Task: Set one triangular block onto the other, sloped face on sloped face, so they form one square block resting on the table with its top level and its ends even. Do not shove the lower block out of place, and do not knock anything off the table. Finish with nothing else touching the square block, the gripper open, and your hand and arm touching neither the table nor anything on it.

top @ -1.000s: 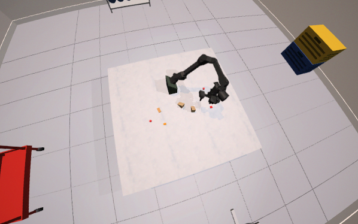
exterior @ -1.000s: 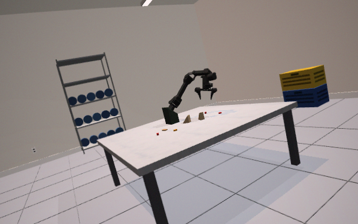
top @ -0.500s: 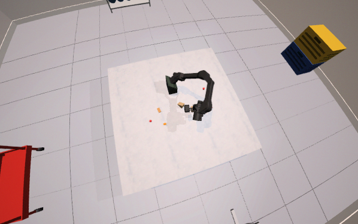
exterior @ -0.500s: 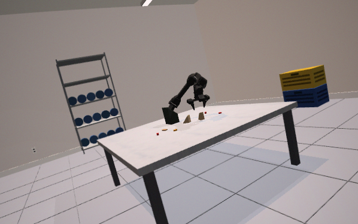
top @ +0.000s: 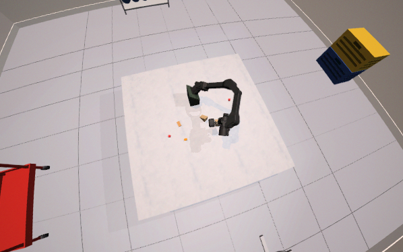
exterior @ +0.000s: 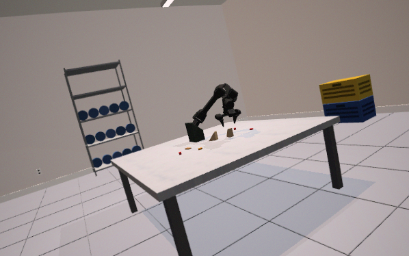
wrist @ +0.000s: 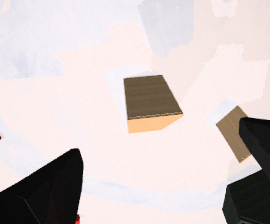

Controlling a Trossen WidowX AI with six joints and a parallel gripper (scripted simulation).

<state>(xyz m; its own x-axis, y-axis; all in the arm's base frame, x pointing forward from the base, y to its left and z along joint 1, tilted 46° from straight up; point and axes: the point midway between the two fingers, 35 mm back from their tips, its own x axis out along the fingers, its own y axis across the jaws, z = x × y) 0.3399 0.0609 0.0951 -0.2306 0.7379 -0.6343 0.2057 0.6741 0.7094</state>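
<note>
Right now my gripper tip is 2 cm past the triangular block and 7 cm above it.
</note>
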